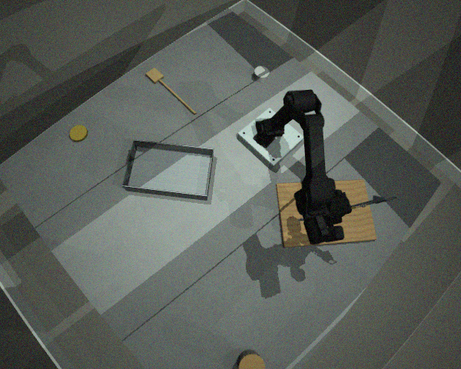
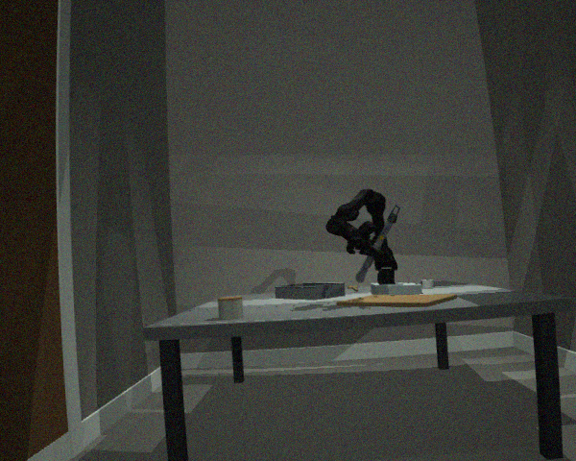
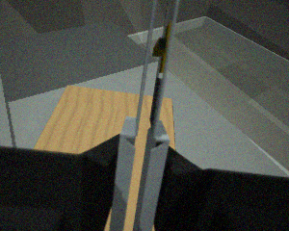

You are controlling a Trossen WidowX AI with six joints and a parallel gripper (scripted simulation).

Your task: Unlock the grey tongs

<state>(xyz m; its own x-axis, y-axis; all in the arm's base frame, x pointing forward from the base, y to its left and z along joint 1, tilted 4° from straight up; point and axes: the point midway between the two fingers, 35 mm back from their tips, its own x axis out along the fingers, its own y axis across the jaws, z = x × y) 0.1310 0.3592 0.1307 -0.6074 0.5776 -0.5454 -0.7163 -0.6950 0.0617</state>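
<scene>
Now: the wooden board 16 cm below my gripper tip, 4 cm behind it and 2 cm to the right of it. Round my gripper tip: yellow lock piece (7 cm above); then white disc (59 cm to the right, 36 cm behind, 15 cm below); then roasting tin (56 cm to the right, 23 cm ahead, 14 cm below).
</scene>
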